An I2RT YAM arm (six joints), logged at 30 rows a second.
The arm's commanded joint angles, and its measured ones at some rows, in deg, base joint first. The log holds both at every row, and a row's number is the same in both.
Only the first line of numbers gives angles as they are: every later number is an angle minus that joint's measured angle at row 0.
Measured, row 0:
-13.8, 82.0, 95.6, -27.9, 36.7, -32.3
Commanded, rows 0 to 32:
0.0, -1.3, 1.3, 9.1, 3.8, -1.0
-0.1, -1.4, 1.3, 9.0, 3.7, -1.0
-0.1, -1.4, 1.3, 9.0, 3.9, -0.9
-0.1, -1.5, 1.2, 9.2, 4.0, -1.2
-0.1, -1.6, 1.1, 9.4, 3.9, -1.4
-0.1, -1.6, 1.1, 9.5, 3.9, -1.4
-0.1, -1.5, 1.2, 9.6, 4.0, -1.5
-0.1, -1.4, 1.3, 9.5, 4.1, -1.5
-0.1, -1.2, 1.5, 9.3, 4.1, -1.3
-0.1, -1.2, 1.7, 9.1, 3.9, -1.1
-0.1, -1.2, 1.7, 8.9, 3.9, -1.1
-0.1, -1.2, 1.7, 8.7, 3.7, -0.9
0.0, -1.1, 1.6, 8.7, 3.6, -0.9
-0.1, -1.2, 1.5, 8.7, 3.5, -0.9
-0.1, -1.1, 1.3, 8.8, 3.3, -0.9
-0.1, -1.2, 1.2, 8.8, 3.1, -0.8
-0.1, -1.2, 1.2, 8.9, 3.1, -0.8
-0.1, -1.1, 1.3, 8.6, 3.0, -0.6
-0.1, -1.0, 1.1, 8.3, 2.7, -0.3
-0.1, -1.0, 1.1, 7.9, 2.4, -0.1
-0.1, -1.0, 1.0, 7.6, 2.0, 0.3
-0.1, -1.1, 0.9, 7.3, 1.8, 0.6
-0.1, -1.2, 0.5, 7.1, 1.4, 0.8
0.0, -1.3, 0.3, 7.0, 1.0, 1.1
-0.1, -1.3, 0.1, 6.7, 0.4, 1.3
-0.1, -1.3, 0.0, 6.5, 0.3, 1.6
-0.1, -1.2, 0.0, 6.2, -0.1, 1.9
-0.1, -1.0, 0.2, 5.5, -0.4, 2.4
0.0, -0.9, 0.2, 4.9, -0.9, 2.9
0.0, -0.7, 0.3, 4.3, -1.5, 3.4
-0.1, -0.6, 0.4, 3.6, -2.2, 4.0
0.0, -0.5, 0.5, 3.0, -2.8, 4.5
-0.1, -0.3, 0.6, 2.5, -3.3, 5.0
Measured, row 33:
-0.1, -0.3, -0.1, 0.5, -2.0, 2.2
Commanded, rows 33 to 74:
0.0, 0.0, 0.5, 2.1, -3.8, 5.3
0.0, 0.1, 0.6, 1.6, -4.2, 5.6
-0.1, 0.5, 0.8, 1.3, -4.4, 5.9
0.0, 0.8, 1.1, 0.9, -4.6, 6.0
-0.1, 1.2, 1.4, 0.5, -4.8, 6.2
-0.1, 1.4, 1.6, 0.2, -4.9, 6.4
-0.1, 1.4, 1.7, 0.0, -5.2, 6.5
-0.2, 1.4, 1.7, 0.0, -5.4, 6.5
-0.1, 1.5, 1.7, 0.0, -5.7, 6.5
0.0, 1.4, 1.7, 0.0, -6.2, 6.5
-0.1, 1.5, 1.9, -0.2, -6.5, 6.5
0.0, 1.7, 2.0, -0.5, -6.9, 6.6
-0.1, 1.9, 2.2, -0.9, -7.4, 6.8
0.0, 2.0, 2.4, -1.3, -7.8, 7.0
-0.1, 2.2, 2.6, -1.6, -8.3, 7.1
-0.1, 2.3, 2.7, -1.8, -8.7, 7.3
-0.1, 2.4, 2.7, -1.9, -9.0, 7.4
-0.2, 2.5, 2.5, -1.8, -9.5, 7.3
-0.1, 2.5, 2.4, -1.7, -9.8, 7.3
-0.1, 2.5, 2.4, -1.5, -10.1, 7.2
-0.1, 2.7, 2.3, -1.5, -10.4, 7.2
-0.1, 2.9, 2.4, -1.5, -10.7, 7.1
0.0, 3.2, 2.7, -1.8, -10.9, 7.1
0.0, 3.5, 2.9, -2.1, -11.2, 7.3
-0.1, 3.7, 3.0, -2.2, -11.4, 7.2
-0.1, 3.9, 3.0, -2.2, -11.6, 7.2
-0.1, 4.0, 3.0, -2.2, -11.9, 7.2
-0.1, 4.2, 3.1, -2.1, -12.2, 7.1
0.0, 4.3, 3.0, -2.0, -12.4, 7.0
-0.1, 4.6, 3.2, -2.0, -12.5, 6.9
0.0, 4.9, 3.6, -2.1, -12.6, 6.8
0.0, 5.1, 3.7, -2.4, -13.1, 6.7
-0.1, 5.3, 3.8, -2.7, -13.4, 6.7
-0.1, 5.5, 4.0, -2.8, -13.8, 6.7
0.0, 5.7, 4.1, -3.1, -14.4, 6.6
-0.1, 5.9, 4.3, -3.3, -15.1, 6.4
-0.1, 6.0, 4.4, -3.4, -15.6, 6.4
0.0, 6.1, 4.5, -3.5, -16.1, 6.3
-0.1, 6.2, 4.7, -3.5, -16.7, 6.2
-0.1, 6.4, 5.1, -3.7, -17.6, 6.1
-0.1, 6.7, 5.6, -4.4, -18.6, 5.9
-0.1, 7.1, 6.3, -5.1, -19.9, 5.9
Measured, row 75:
-0.1, 6.6, 4.8, -7.1, -16.7, 6.0
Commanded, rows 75 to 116:
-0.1, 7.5, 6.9, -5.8, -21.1, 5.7
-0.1, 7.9, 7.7, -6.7, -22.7, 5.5
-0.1, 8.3, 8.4, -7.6, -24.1, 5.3
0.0, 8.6, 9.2, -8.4, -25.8, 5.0
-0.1, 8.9, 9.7, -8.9, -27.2, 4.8
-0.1, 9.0, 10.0, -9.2, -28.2, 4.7
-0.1, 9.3, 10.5, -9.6, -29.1, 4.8
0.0, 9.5, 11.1, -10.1, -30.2, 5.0
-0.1, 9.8, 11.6, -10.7, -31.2, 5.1
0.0, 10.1, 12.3, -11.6, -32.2, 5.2
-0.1, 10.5, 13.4, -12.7, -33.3, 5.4
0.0, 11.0, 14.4, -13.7, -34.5, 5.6
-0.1, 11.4, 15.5, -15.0, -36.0, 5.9
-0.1, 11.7, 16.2, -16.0, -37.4, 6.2
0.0, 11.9, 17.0, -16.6, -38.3, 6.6
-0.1, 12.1, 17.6, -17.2, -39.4, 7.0
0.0, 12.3, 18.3, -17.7, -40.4, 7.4
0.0, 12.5, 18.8, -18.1, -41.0, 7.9
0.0, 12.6, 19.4, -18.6, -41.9, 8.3
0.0, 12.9, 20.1, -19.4, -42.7, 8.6
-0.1, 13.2, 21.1, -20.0, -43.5, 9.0
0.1, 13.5, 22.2, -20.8, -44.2, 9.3
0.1, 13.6, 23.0, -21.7, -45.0, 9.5
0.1, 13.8, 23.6, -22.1, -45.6, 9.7
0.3, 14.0, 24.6, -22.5, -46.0, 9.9
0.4, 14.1, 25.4, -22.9, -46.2, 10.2
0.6, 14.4, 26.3, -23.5, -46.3, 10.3
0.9, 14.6, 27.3, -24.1, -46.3, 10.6
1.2, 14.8, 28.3, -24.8, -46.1, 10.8
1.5, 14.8, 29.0, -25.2, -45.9, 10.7
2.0, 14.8, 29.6, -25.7, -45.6, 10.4
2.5, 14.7, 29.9, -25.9, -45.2, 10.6
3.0, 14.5, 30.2, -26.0, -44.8, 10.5
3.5, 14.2, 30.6, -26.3, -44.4, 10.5
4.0, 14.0, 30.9, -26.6, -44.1, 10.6
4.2, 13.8, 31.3, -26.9, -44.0, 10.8
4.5, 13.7, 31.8, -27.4, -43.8, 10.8
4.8, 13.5, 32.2, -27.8, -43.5, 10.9
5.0, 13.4, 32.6, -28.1, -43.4, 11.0
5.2, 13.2, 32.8, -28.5, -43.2, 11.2
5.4, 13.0, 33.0, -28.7, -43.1, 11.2
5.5, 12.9, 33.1, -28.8, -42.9, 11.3
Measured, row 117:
5.1, 13.9, 32.2, -29.9, -43.0, 10.0
